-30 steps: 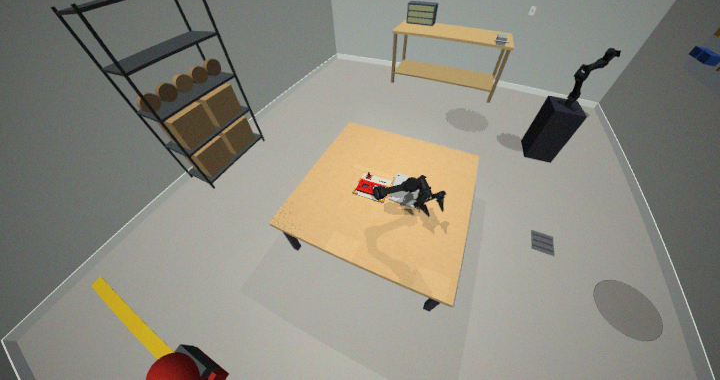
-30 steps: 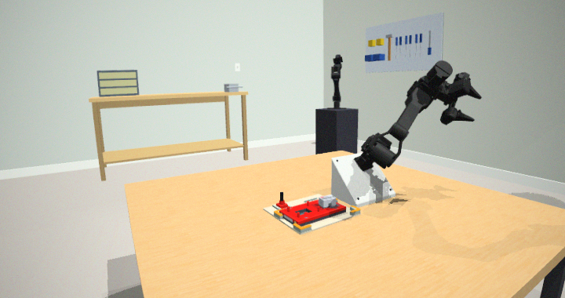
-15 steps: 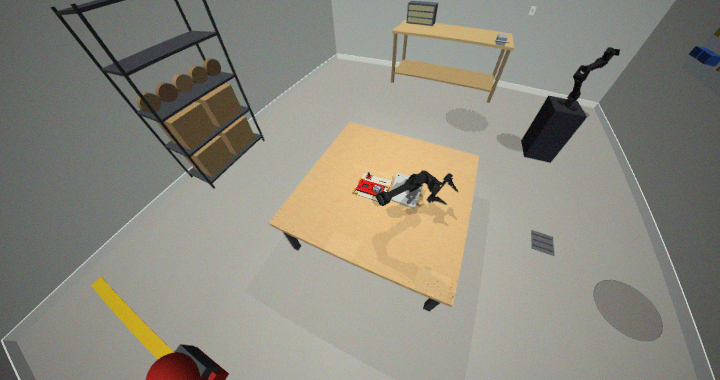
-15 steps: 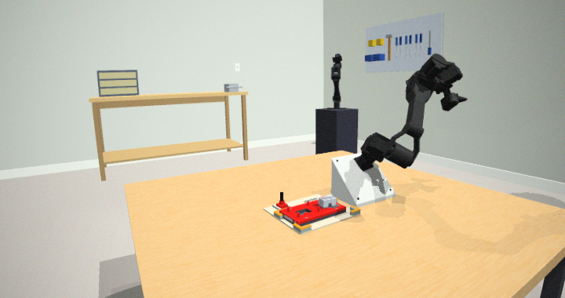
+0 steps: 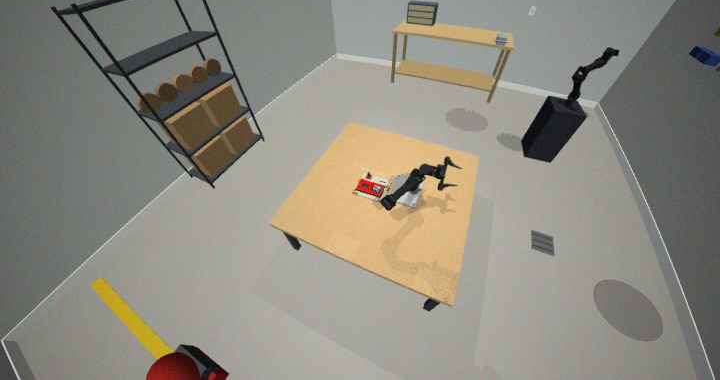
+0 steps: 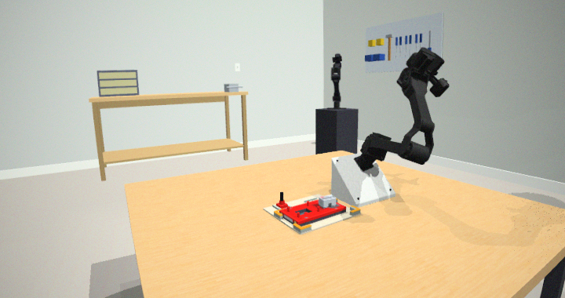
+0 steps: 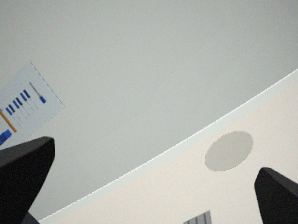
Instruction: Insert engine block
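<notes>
Right now the grey engine block is 490 mm ahead of my gripper tip, 440 mm below it and 100 mm to the right of it.
</notes>
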